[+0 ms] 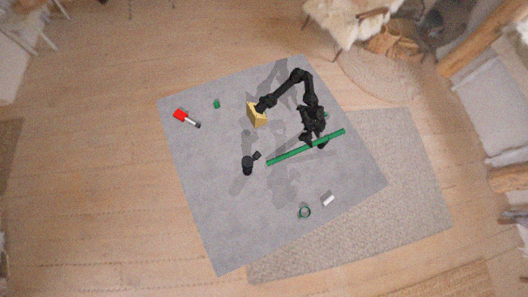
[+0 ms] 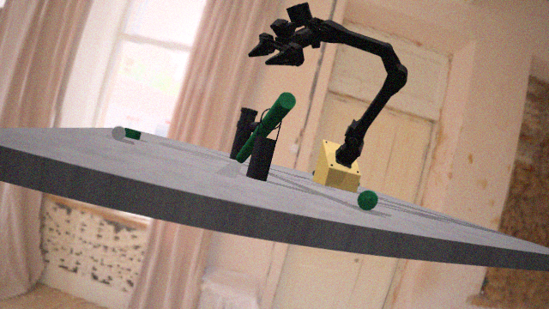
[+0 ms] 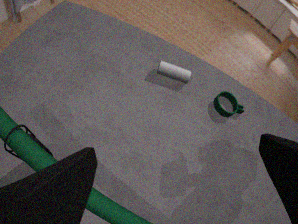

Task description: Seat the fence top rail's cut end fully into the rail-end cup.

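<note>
My gripper tip is now 310 mm to the left of the rail-end cup, 170 mm above it and 80 mm past it. The rest, counted from my gripper tip: loop cap 210 mm below, 170 mm to the left, 60 mm behind; white cylinder 310 mm ahead, 290 mm below, 60 mm to the left; red-handled tool 650 mm to the right, 520 mm behind, 300 mm below.
</note>
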